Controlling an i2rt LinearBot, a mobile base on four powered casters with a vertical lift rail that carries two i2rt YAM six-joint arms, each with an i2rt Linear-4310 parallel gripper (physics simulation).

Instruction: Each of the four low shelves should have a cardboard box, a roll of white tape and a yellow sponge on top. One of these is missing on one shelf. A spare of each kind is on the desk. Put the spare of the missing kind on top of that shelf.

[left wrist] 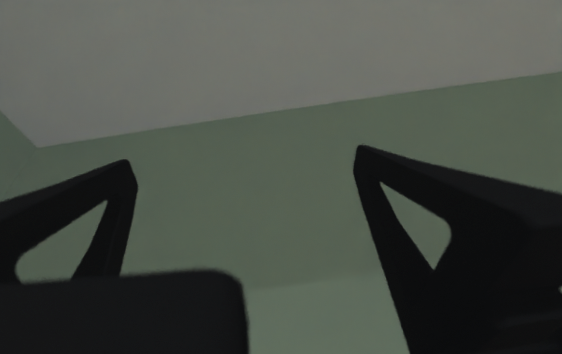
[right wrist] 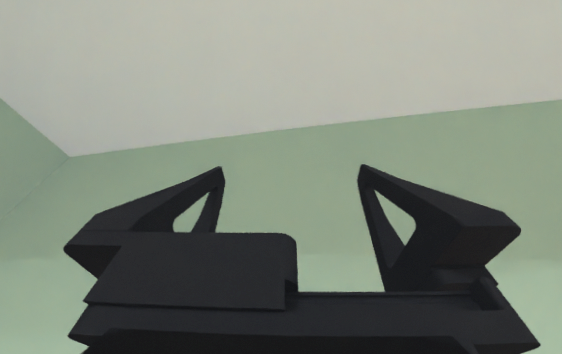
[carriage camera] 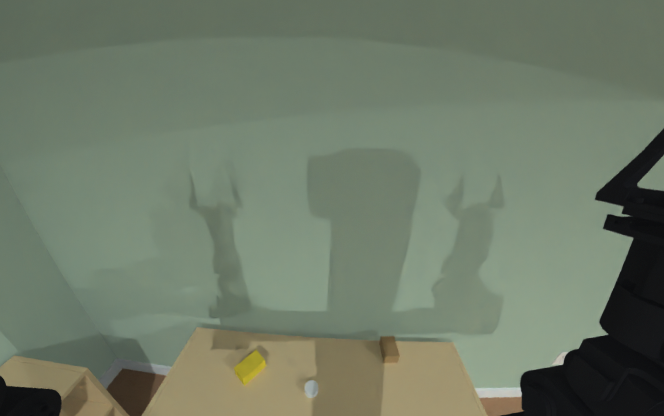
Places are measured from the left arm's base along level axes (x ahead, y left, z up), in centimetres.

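Pixels of known places: left gripper, between the fingertips: (left wrist: 246, 164); right gripper, between the fingertips: (right wrist: 290, 173).
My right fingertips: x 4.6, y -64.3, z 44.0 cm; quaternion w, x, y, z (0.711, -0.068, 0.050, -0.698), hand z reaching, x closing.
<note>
For each thing: its top centre in the pictures, then the offset to it from my right fingertips. Level surfaces: height alone.
- desk, height of its surface: dz -97.3 cm
- yellow sponge, centre of its top: (carriage camera: 249, 363) dx +37.4, dy +55.7, dz -92.8 cm
- white tape roll, centre of its top: (carriage camera: 311, 387) dx +29.4, dy +31.4, dz -94.9 cm
- brown cardboard box, centre of its top: (carriage camera: 390, 345) dx +42.3, dy -2.2, dz -92.3 cm
- low wooden shelf, height of its surface: dz -97.3 cm
- small pale thing, centre of its top: (carriage camera: 567, 352) dx +40.7, dy -108.4, dz -112.6 cm
In the carriage view the desk (carriage camera: 350, 400) stands below against the green wall. A yellow sponge (carriage camera: 250, 367) lies at its left, a white tape roll (carriage camera: 311, 388) near its middle, and a brown cardboard box (carriage camera: 389, 349) at its back right. My left gripper (left wrist: 246, 164) is open and empty, pointing at the upper wall and ceiling. My right gripper (right wrist: 290, 173) is open and empty, raised and also facing the wall and ceiling; part of it shows at the right edge of the carriage view. Both are away from the desk objects.
A low wooden shelf (carriage camera: 47, 372) shows at the lower left of the carriage view, left of the desk; a dark arm part covers its near corner. What is on its hidden part cannot be seen. A small pale thing (carriage camera: 561, 358) shows partly behind the right arm.
</note>
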